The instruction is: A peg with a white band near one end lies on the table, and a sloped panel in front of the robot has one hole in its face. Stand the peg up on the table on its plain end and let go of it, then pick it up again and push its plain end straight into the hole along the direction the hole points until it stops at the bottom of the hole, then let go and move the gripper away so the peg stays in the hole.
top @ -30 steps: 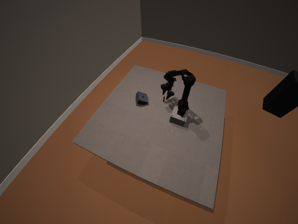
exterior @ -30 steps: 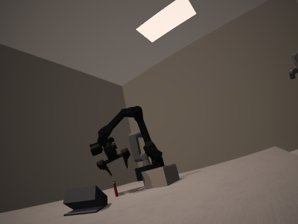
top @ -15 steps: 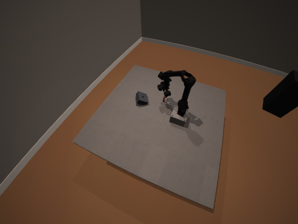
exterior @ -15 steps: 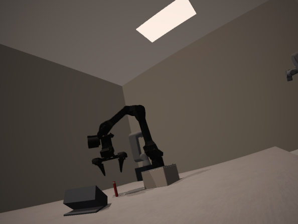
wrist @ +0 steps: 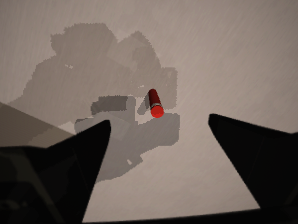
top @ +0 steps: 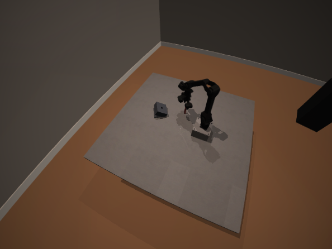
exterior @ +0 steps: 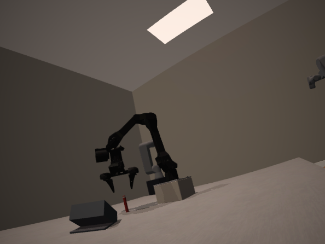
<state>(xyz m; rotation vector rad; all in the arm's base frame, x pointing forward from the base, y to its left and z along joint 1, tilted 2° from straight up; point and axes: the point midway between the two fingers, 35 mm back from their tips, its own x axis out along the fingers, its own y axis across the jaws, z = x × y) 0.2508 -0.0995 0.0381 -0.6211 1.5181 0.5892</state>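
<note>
Right now the red peg is 5 cm below my gripper tip. Round my gripper tip: sloped panel: 21 cm ahead, 13 cm to the left, 7 cm below.
</note>
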